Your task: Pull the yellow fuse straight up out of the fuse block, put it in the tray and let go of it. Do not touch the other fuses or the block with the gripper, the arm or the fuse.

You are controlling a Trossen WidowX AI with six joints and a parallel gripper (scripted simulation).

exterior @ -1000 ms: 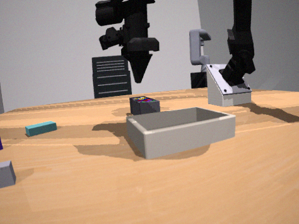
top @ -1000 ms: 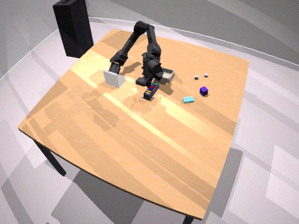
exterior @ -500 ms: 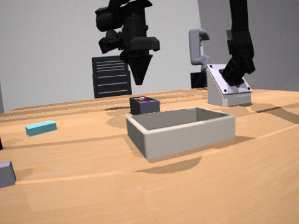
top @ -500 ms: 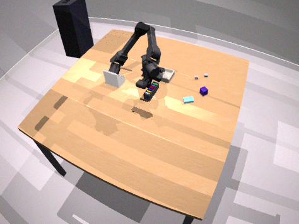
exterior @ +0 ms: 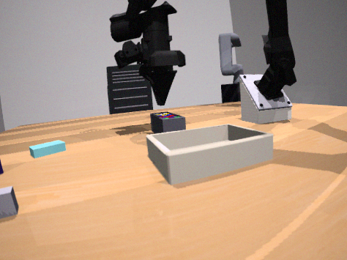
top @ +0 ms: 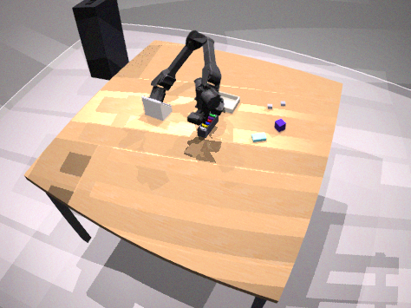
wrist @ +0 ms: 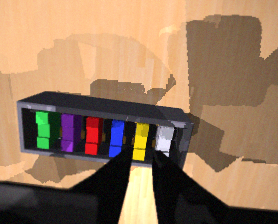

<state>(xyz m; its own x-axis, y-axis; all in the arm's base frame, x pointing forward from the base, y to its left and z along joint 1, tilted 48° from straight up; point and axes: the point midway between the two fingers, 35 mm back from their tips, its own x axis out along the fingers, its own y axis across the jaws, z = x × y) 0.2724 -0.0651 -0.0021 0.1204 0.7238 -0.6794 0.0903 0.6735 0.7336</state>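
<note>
Right now the yellow fuse is 30 mm below my gripper tip. From my gripper tip the other things lie so: blue fuse 30 mm below, 20 mm to the left; then white fuse 30 mm below, 20 mm to the right; then red fuse 40 mm to the left, 30 mm below.
</note>
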